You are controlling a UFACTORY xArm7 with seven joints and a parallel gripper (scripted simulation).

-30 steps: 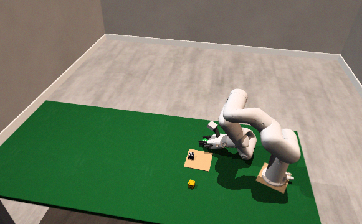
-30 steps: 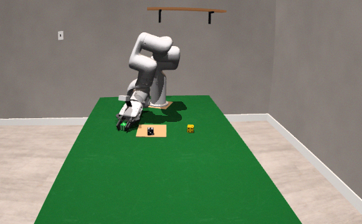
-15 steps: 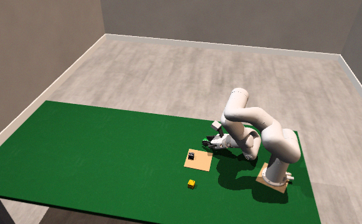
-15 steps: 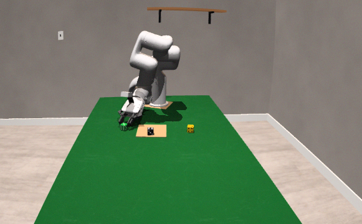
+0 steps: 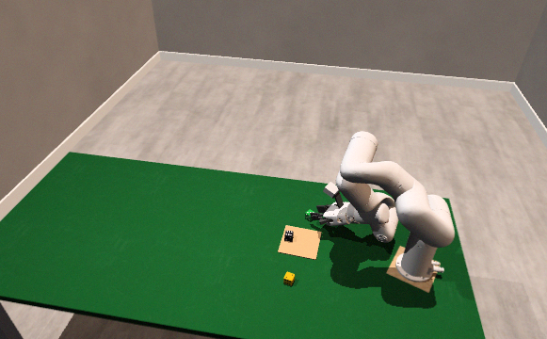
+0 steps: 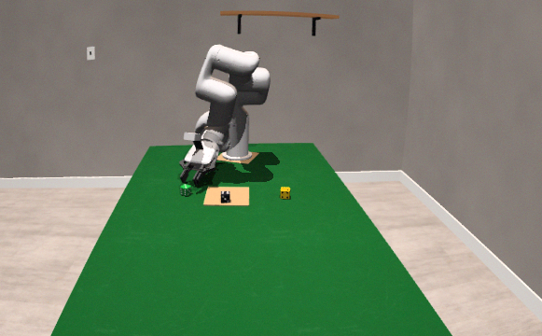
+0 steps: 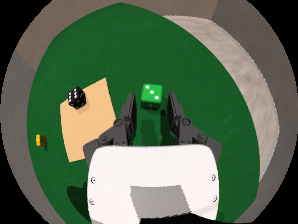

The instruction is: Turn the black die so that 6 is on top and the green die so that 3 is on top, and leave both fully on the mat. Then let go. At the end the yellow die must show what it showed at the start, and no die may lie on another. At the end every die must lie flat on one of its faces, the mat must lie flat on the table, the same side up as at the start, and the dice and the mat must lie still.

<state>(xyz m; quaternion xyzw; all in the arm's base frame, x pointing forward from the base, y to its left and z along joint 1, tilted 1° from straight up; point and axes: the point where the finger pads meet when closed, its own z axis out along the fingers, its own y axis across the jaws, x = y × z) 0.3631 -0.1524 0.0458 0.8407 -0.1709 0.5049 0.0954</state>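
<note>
The green die lies 3 cm below my hand, 3 cm ahead of it and 1 cm to the right of it. Also, from my hand: tan mat (12 cm to the left, 5 cm below, 5 cm ahead); yellow die (31 cm to the left, 6 cm ahead, 3 cm below); black die (12 cm to the left, 9 cm ahead, 3 cm below).
</note>
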